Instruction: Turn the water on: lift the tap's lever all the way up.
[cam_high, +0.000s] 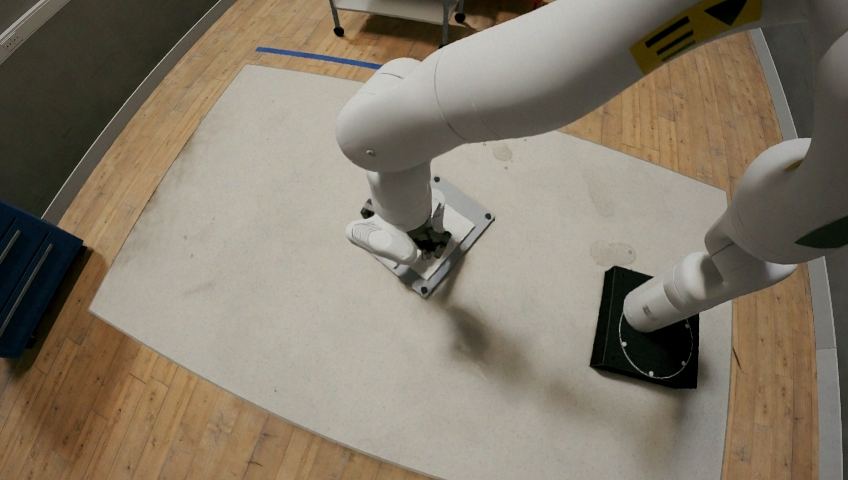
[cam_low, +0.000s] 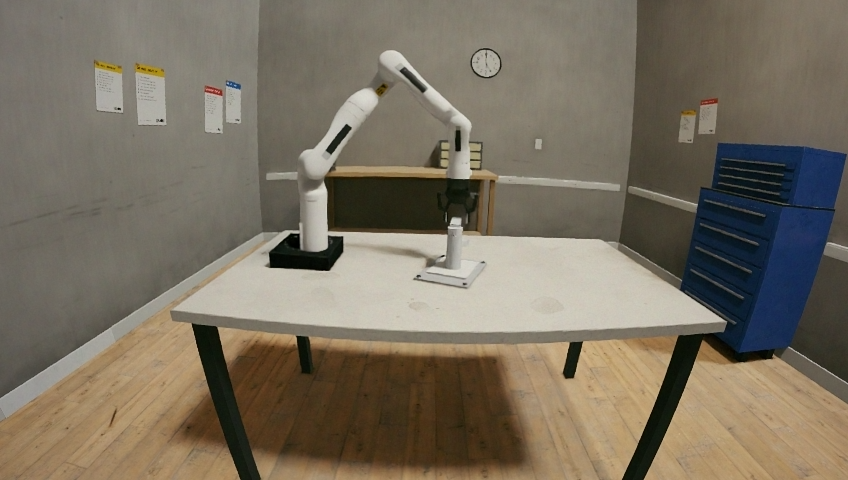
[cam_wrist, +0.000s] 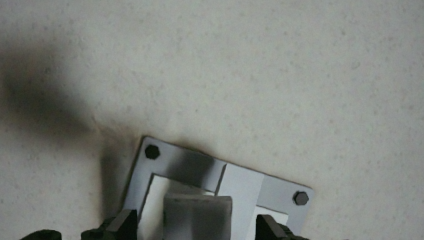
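The tap lever is 1 cm behind my hand and 4 cm to the right of it. The rest, counted from my hand: tap (2 cm behind, 6 cm to the right, 5 cm below).
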